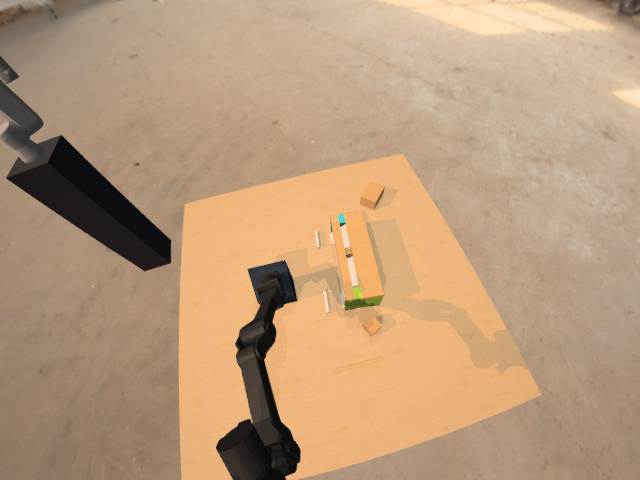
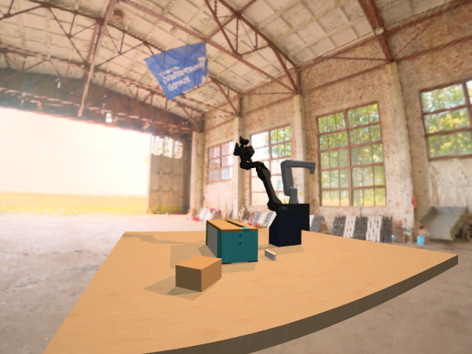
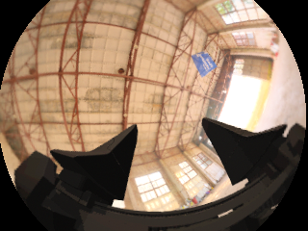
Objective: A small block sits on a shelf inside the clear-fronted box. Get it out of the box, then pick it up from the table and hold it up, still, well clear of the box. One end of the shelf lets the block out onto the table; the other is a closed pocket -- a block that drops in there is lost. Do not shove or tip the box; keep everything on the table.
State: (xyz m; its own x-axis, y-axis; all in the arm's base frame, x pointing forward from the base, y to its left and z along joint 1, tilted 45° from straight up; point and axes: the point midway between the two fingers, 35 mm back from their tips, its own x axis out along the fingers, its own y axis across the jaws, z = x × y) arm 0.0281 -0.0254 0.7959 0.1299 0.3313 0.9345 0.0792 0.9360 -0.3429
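My gripper tip is 66 cm above the box, 62 cm to the right of it and 32 cm short of it. Also, from my gripper tip: larger tan block: 93 cm to the left, 69 cm below, 59 cm ahead; then small brown block: 64 cm to the left, 64 cm below, 34 cm ahead.
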